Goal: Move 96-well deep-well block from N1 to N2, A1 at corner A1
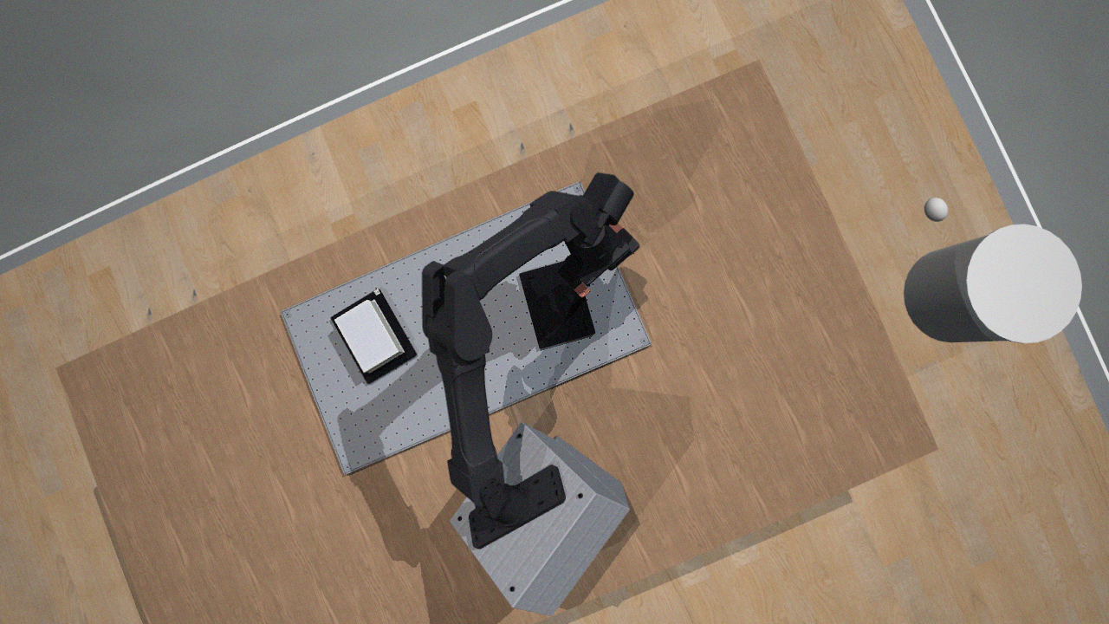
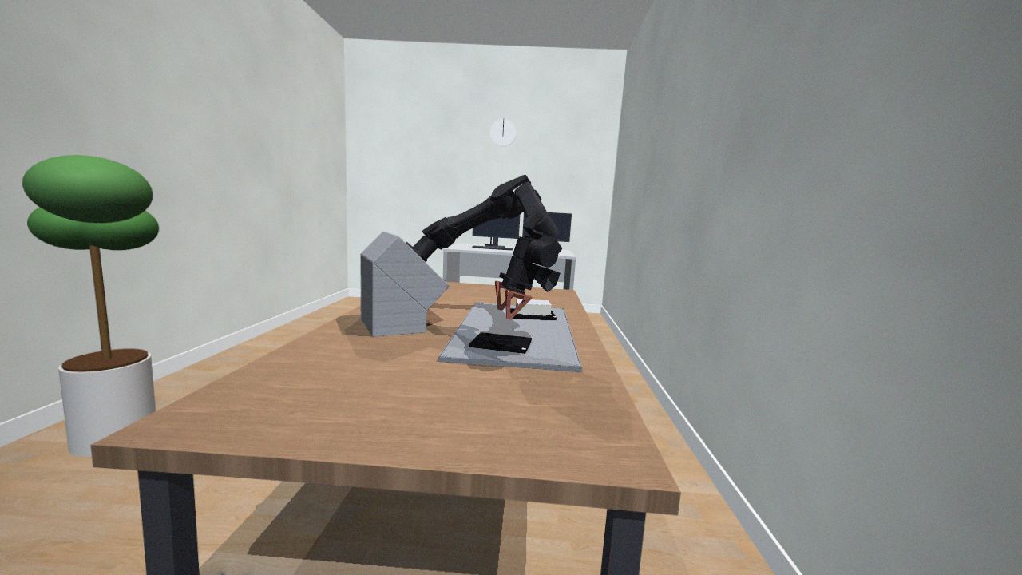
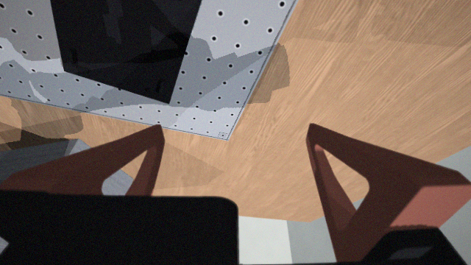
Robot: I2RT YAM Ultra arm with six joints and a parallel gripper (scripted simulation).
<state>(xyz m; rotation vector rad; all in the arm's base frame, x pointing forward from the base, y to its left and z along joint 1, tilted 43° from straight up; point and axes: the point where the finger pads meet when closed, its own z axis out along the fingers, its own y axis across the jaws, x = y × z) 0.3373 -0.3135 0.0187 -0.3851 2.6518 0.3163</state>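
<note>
My hand is 49 cm to the right of the white deep-well block, 9 cm above it and 3 cm short of it.
</note>
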